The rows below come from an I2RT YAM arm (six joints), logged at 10 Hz.
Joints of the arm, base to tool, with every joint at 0 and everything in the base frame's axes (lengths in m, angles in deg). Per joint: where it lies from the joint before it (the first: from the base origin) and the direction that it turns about. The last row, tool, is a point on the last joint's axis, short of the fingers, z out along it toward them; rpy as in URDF.
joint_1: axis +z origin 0 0 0.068
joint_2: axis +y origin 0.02 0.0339 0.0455
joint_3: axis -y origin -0.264 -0.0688 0
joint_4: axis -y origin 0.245 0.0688 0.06
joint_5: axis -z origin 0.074 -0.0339 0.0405
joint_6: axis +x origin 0.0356 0 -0.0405
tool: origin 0 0 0 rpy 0 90 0
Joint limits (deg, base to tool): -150..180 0..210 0..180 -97..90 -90..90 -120..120
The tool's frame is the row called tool.
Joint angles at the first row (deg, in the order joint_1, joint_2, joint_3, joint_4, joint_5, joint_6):
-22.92, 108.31, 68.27, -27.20, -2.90, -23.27
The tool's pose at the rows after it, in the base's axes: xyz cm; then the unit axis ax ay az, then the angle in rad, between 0 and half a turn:
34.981, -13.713, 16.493, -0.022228, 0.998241, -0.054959, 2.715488
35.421, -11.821, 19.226, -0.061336, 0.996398, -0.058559, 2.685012
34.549, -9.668, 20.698, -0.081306, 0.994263, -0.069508, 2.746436
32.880, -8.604, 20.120, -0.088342, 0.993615, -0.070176, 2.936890
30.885, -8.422, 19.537, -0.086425, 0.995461, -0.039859, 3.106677
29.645, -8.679, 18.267, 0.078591, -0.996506, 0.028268, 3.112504
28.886, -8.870, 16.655, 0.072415, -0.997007, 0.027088, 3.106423
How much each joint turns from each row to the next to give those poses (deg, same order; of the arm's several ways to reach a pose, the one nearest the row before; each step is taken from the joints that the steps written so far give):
1.16, -1.00, 1.59, -0.42, -0.83, -0.22
2.95, -3.13, 2.21, -3.52, 0.03, -1.48
3.13, -3.12, 0.18, -6.07, 3.21, 0.04
1.40, -0.11, -0.02, -10.32, 4.13, 0.05
-0.57, 0.11, -0.55, -9.66, -0.02, 0.00
-1.05, 0.00, -2.97, -0.89, 0.00, -0.03
-0.74, -0.01, -3.92, 3.56, 0.00, -0.02

